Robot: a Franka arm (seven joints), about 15 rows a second.
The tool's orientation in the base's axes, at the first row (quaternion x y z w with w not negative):
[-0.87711 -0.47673 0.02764 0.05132]
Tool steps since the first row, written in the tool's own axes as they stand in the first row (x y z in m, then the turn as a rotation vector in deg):
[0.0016 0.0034 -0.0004 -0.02 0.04 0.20]
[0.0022 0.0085 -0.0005 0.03 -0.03 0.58]
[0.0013 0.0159 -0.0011 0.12 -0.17 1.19]
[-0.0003 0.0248 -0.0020 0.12 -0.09 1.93]
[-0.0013 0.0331 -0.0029 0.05 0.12 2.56]
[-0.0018 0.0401 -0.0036 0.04 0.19 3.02]
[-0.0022 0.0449 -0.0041 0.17 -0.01 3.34]
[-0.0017 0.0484 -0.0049 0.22 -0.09 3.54]
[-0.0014 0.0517 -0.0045 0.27 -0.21 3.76]
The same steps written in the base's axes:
[0.0037 -0.0005 0.0000 0.00 -0.03 -0.20]
[0.0083 -0.0028 -0.0005 -0.07 0.08 -0.57]
[0.0141 -0.0076 -0.0008 -0.19 0.27 -1.16]
[0.0207 -0.0138 -0.0009 -0.20 0.27 -1.91]
[0.0272 -0.0192 -0.0010 -0.12 0.14 -2.56]
[0.0328 -0.0234 -0.0011 -0.11 0.12 -3.02]
[0.0366 -0.0264 -0.0012 -0.24 0.36 -3.32]
[0.0399 -0.0279 -0.0008 -0.30 0.46 -3.51]
[0.0428 -0.0294 -0.0015 -0.39 0.58 -3.71]

